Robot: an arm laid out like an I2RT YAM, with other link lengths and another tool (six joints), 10 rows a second.
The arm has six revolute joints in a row. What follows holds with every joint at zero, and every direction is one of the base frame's.
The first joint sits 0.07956 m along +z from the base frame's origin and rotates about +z.
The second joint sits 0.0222 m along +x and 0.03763 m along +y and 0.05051 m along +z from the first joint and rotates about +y.
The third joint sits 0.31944 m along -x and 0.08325 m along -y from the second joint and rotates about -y.
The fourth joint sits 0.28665 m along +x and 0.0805 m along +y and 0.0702 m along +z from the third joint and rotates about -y.
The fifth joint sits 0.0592 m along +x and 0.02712 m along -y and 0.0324 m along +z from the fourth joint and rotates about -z.
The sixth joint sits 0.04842 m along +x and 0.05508 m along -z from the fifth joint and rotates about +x.
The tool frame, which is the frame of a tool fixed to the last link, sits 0.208 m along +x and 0.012 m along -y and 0.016 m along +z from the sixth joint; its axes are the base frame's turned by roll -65.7, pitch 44.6 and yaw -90 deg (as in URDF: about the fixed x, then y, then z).
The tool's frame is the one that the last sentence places.
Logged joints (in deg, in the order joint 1, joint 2, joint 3, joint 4, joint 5, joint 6), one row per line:
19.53 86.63 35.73 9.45 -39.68 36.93
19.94 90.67 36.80 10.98 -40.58 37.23
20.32 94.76 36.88 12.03 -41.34 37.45
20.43 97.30 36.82 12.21 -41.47 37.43
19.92 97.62 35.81 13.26 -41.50 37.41
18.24 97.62 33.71 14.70 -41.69 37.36
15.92 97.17 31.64 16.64 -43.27 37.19
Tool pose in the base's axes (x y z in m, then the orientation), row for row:
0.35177 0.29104 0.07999 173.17 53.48 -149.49
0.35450 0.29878 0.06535 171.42 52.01 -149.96
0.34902 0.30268 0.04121 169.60 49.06 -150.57
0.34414 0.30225 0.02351 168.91 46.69 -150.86
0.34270 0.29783 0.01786 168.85 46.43 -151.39
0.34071 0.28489 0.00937 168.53 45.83 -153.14
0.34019 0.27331 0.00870 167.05 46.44 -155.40
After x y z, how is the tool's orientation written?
As angles about the fixed x, y, z axes (roll, pitch, yaw), in degrees.
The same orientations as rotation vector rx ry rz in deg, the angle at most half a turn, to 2 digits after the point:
-37.41 122.54 24.35
-38.17 123.95 25.78
-39.01 126.87 27.05
-39.44 129.25 27.35
-38.90 129.63 27.12
-37.11 130.61 26.57
-35.14 130.34 27.27

